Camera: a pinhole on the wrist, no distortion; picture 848 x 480 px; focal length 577.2 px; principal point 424.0 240.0 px. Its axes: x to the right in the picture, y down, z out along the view. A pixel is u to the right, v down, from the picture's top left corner.
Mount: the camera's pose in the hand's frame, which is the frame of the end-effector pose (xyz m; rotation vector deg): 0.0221 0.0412 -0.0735 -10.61 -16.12 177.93
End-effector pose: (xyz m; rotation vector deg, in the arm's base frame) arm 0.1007 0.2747 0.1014 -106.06 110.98 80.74
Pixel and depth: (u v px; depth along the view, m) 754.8 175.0 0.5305
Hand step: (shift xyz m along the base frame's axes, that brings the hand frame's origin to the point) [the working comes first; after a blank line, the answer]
In the camera's frame: 0.3040 -0.0597 0.5305

-0.1345 0.5253 -0.0090
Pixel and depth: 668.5 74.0 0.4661
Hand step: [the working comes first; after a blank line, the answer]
In the camera's frame: 0.1974 -0.1340 0.4661

-0.2123 0.4033 -0.0184
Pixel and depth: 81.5 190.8 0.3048
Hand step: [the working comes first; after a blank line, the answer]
In the camera's frame: -0.1809 -0.0260 0.3048

-0.1707 0.0443 -0.2424
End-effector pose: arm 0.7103 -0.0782 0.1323 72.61 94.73 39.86
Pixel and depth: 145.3 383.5 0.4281
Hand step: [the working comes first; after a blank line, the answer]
In the camera's frame: -0.2067 0.1064 0.4281

0.2416 0.0889 -0.3284
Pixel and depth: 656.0 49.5 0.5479
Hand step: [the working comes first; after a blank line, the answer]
In the camera's frame: 0.2202 -0.1808 0.5479

0.4920 -0.2485 -0.0082
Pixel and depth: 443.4 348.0 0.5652
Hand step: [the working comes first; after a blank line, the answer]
In the camera's frame: 0.0190 0.1058 0.5652

0.3450 -0.1535 -0.3119
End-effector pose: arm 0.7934 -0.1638 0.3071 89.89 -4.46 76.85
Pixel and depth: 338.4 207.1 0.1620
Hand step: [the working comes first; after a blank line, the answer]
In the camera's frame: -0.0240 -0.0092 0.1620

0.0592 -0.0585 0.0465
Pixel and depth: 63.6 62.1 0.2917
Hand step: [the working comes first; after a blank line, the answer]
In the camera's frame: -0.1821 -0.0899 0.2917

0.1917 -0.1203 0.2108
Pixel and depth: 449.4 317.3 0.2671
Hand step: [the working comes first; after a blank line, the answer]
In the camera's frame: 0.0118 0.0358 0.2671

0.1418 -0.1186 -0.0162
